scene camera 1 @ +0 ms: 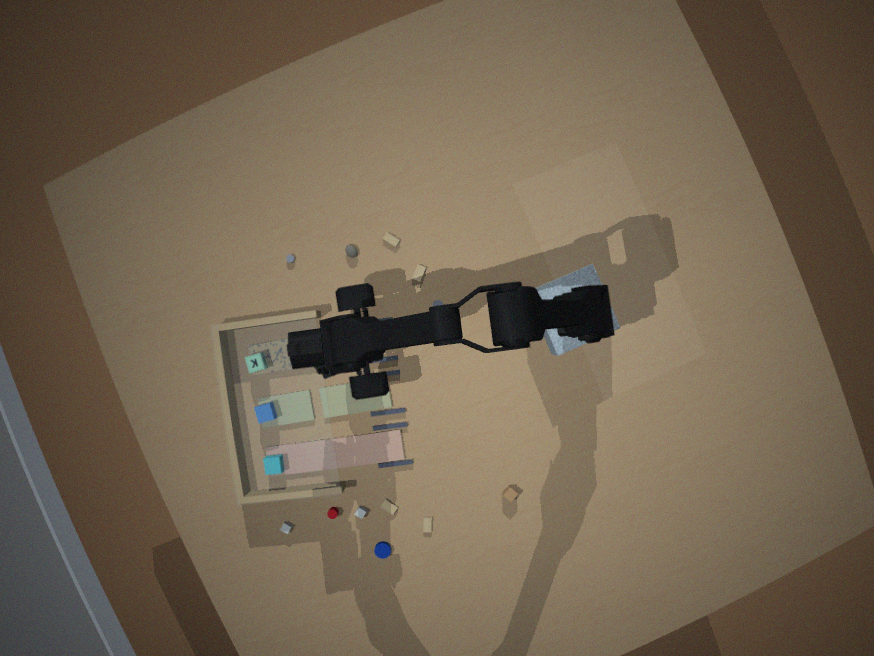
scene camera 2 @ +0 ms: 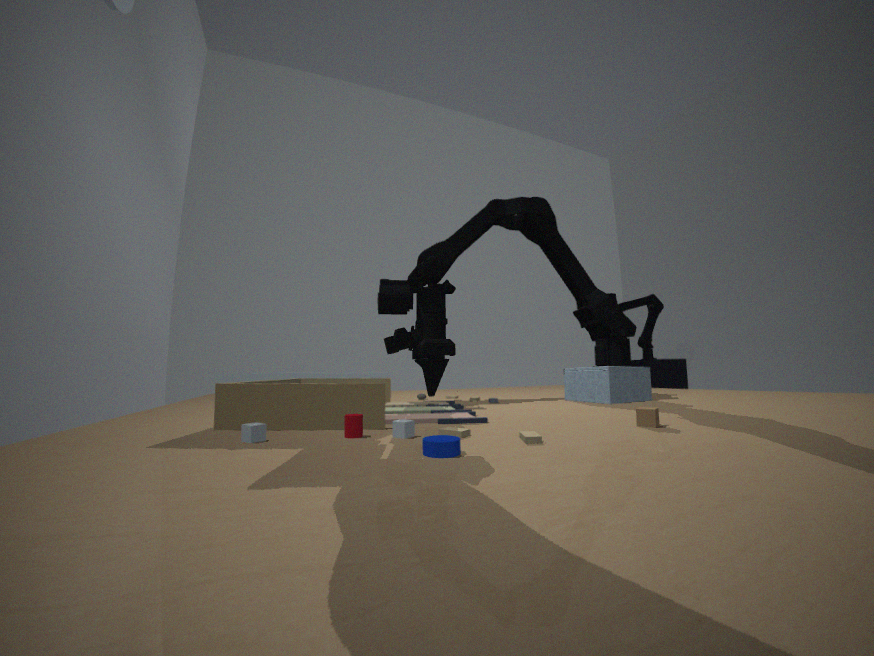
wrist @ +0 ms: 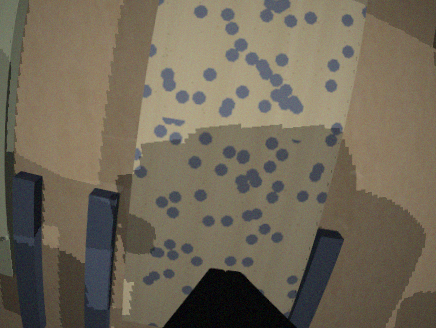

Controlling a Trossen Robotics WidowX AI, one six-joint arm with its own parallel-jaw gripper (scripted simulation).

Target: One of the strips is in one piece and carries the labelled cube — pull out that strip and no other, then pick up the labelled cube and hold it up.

Observation:
My gripper is shut and holds nothing. Further things: a blue disc.
My gripper is seen too in scene camera 1 and in the wrist view.

